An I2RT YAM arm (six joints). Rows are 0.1 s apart.
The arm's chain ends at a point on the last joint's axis. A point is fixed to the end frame.
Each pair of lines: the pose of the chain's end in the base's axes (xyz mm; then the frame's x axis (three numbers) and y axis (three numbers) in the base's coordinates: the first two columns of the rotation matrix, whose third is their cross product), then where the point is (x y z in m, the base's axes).
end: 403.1, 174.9, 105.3, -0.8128, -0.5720, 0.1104, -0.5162, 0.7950, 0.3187
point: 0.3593 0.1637 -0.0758
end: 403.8, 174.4, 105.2, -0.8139, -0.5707, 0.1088, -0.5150, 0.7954, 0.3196
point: 0.3601 0.1636 -0.0759
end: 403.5, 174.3, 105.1, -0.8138, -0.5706, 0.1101, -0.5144, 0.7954, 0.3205
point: 0.3595 0.1635 -0.0759
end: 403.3, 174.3, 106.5, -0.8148, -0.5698, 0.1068, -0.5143, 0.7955, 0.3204
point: 0.3598 0.1639 -0.0747
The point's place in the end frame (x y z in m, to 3 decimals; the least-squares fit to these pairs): 0.022 -0.044 0.180
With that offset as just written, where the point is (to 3 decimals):
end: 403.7, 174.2, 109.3, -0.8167, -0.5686, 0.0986, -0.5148, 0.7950, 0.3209
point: 0.361 0.165 -0.072
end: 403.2, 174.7, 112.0, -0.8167, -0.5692, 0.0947, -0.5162, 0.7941, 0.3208
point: 0.362 0.166 -0.070
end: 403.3, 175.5, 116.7, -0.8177, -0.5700, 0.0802, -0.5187, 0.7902, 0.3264
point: 0.363 0.169 -0.065
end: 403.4, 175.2, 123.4, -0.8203, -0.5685, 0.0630, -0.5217, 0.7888, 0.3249
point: 0.366 0.170 -0.059
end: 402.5, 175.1, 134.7, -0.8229, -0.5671, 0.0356, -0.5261, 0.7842, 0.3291
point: 0.369 0.173 -0.049
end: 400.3, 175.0, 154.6, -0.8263, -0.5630, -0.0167, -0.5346, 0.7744, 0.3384
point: 0.374 0.180 -0.030
